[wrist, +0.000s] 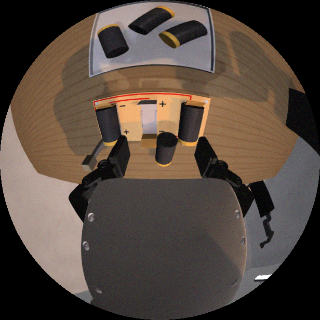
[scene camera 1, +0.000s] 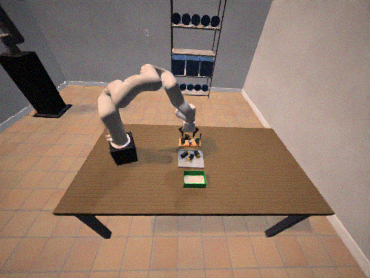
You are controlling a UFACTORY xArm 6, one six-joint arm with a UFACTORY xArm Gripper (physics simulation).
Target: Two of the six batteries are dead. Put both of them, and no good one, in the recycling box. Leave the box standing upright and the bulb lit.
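Frame: origin at the arm's base, x ahead, y left, z up, level; centimetres.
Where they show: gripper, fingertip midpoint: (scene camera 1: 187, 136); arm's base, link origin: (scene camera 1: 120, 141).
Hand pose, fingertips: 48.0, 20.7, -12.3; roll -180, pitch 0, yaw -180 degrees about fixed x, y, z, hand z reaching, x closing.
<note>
Things, the pixels of their top centre, and the offset from my fingertips, as dx, dy, dz. "pt": a spot on its surface instead. Level surfaces: height alone.
- orange battery board, surface spot: (scene camera 1: 182, 145) pt -4.6, -5.3, -6.3
- grey tray, top centre: (scene camera 1: 190, 157) +2.0, -19.2, -6.1
- green recycling box, top centre: (scene camera 1: 194, 176) +3.2, -39.6, -1.3
- wooden table, surface height: dz -7.4
The orange battery board (scene camera 1: 182, 145) (wrist: 131, 120) has a battery (wrist: 108, 124) at its left in the wrist view and another battery (wrist: 191, 123) at its right. A third battery (wrist: 166, 149) shows near the board's lower edge. Three batteries (wrist: 112, 41) (wrist: 151, 21) (wrist: 184, 34) lie on the grey tray (scene camera 1: 183, 164) (wrist: 145, 61). The green recycling box (scene camera 1: 195, 186) stands upright, with a pale inside. My gripper (scene camera 1: 189, 134) (wrist: 162, 144) is open at the board; its fingers appear on either side of the third battery but grip nothing. I cannot make out the bulb or whether it is lit.
A small grey block (wrist: 89, 162) on a thin arm sticks out beside the board. The black robot base (scene camera 1: 123, 150) stands at the left of the wooden table (scene camera 1: 240, 175). A shelf rack (scene camera 1: 193, 52) and a black pedestal (scene camera 1: 35, 82) stand beyond the table.
</note>
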